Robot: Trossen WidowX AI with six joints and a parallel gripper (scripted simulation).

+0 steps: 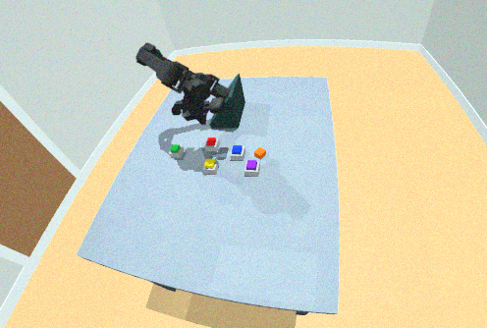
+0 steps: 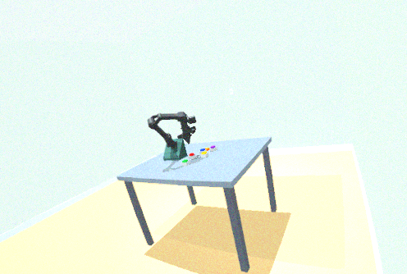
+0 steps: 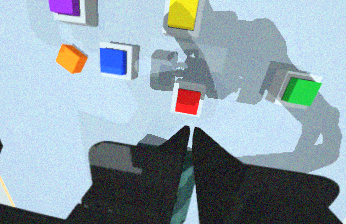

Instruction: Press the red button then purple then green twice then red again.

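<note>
Right now the red button is 10 cm below my gripper tip. Round my gripper tip: yellow button (11 cm ahead, 2 cm to the left, 10 cm below); blue button (5 cm ahead, 11 cm to the left, 10 cm below); green button (2 cm ahead, 15 cm to the right, 10 cm below).
</note>
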